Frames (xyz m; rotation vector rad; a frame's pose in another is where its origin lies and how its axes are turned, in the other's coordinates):
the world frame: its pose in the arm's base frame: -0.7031 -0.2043 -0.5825 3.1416 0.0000 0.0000
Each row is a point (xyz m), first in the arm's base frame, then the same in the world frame.
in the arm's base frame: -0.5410 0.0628 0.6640
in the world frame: 0.1621 -0.2671 -1.2465
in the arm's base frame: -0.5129 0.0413 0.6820
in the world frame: 0.1902 -0.2456 -1.2645
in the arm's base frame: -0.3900 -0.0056 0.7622
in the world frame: 0.3131 -0.1987 -1.3447
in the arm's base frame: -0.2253 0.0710 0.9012
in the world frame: 0.4778 -0.2753 -1.4837
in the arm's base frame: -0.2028 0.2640 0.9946
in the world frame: 0.5003 -0.4683 -1.5771
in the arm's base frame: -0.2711 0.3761 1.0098
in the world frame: 0.4320 -0.5804 -1.5923
